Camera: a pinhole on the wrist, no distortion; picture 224 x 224 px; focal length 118.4 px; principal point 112.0 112.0 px. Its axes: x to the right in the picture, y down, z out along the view. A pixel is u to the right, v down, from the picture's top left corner.
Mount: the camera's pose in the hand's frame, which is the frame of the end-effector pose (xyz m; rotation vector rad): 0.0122 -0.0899 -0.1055 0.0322 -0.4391 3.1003
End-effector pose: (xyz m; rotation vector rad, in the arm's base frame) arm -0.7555 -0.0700 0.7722 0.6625 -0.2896 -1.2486
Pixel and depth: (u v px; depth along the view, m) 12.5 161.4 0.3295
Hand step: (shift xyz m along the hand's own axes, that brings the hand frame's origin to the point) 0.2935 -0.3155 0.1668
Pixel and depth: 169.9 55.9 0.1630
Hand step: -0.0634 -0.0604 0.0742
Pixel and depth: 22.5 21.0 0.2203
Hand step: 0.1851 0.0104 0.1495
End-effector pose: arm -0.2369 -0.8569 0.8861 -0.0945 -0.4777 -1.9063
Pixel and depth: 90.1 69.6 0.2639
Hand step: 0.0672 -0.0728 0.1731
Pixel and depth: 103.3 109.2 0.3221
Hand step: 0.0421 -0.1722 0.2055
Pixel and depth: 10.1 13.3 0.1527
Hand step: 0.1481 -0.0110 0.0736
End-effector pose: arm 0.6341 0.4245 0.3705 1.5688 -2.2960 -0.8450
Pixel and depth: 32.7 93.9 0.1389
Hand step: 0.1081 -0.1088 0.0318
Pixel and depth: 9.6 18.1 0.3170
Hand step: 0.2956 0.0616 0.2628
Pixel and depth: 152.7 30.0 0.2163
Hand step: -0.0561 -0.0055 0.1454
